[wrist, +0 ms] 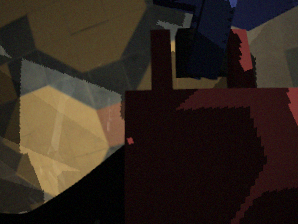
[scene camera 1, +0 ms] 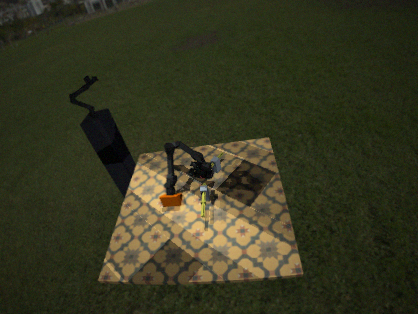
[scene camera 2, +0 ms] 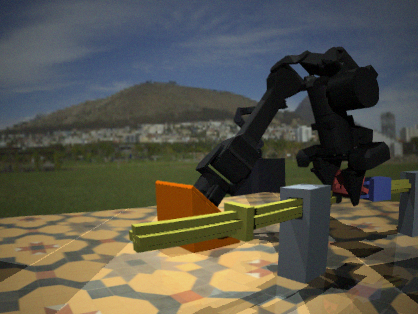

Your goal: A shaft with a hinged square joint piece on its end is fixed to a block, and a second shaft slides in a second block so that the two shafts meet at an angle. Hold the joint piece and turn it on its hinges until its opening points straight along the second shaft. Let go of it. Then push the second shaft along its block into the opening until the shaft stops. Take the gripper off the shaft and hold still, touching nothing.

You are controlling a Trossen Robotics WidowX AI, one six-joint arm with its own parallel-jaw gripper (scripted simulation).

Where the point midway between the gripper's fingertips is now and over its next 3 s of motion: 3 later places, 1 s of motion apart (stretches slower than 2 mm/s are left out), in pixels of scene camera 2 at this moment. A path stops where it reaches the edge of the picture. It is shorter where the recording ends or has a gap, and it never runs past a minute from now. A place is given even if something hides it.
My gripper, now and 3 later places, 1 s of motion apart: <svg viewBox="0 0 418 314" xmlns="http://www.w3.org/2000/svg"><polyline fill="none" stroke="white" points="347,204 341,186 328,117 321,127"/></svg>
